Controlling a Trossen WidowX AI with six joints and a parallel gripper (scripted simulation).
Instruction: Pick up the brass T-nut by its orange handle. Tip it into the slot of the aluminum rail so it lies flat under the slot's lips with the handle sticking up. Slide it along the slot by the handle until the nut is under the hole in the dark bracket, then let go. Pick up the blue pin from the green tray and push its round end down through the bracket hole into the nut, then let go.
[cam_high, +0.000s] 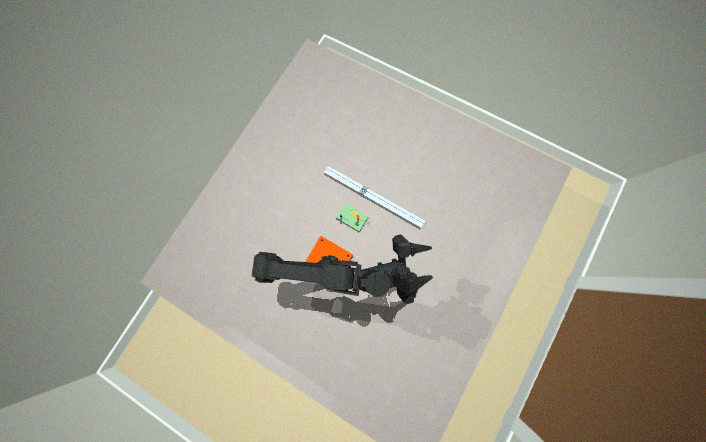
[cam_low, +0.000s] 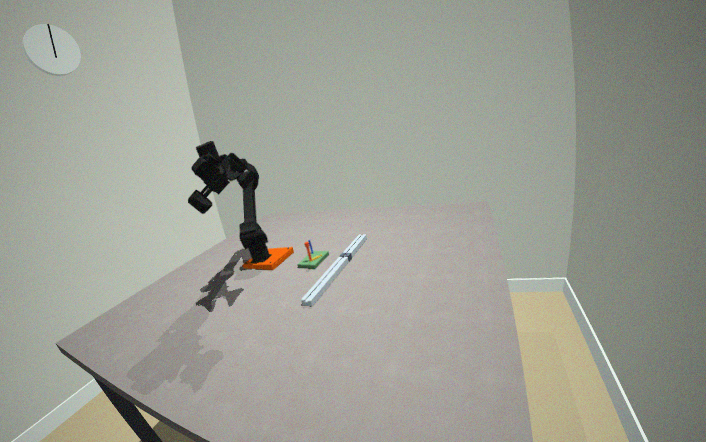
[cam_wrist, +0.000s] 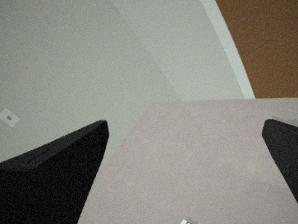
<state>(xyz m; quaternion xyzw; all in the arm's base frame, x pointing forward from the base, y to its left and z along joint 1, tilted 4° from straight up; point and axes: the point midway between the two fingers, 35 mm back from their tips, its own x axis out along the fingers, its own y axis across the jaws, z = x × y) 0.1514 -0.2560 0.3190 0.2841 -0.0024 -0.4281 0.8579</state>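
Now: gripper tip 8 cm short of the brass T-nut, 29 cm to the right of it and 30 cm above it. The rest, counted from my gripper tip: blue pin (5 cm ahead, 33 cm to the left, 32 cm below); then green tray (6 cm ahead, 32 cm to the left, 34 cm below); then aluminum rail (19 cm ahead, 28 cm to the left, 33 cm below).
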